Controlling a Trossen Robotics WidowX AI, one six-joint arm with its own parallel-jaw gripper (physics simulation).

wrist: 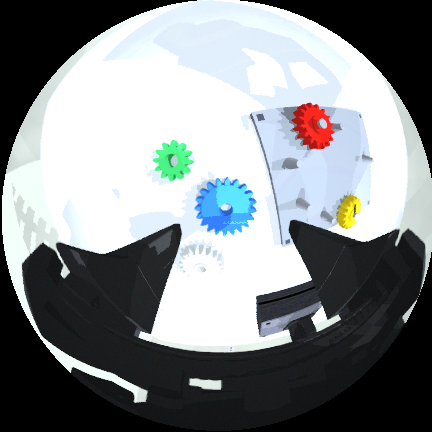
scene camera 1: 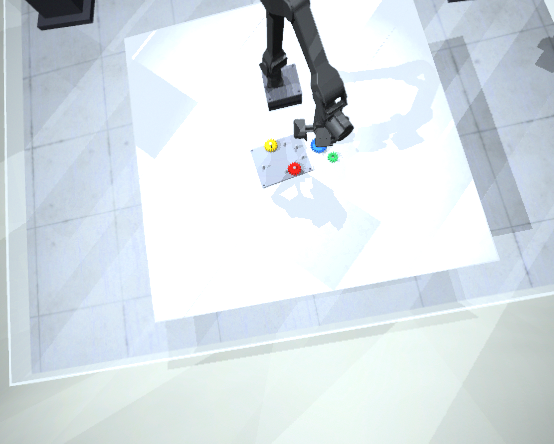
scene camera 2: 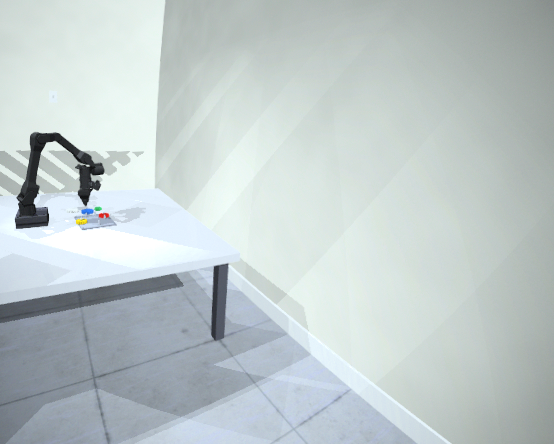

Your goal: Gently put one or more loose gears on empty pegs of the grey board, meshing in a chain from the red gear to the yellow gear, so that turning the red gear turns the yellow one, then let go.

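Observation:
The grey board lies flat. The red gear and the yellow gear sit on it, apart, with several empty pegs around and between them. A loose blue gear, green gear and white gear lie beside the board. My gripper is open and empty, above the table near the blue gear. It partly hides the blue gear in scene camera 1.
The arm's dark base stands on the white table, on the same side of the board as the yellow gear. Arm shadows fall across the table top.

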